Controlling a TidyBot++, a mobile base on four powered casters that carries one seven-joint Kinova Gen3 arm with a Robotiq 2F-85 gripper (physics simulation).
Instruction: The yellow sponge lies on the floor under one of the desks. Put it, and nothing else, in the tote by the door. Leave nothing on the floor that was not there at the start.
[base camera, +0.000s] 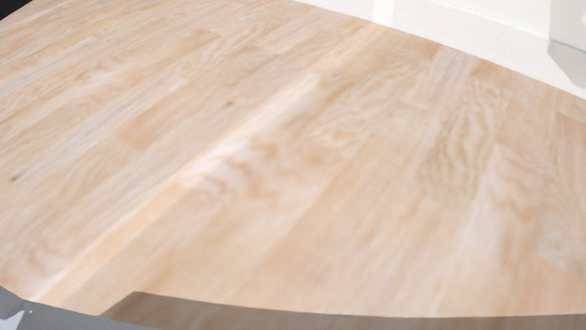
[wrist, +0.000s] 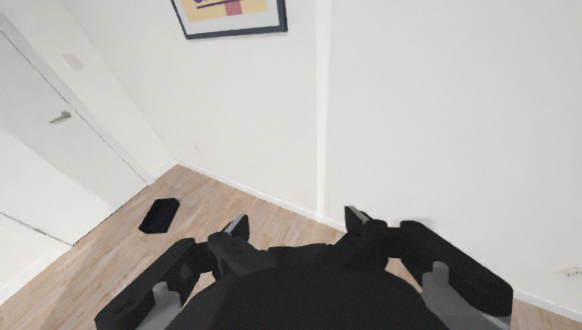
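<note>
A black tote stands on the floor near the door, at the left in the wrist view. My gripper is open, with its two fingers wide apart and no object between them. It is held above the floor, to the right of the tote in the wrist view and apart from it. The yellow sponge does not show in the base camera view or the wrist view, and neither do the desks.
The wooden floor runs up to a white wall. A framed picture hangs on the wall. A wall socket is low at the right. A shadow lies along the near floor in the base camera view.
</note>
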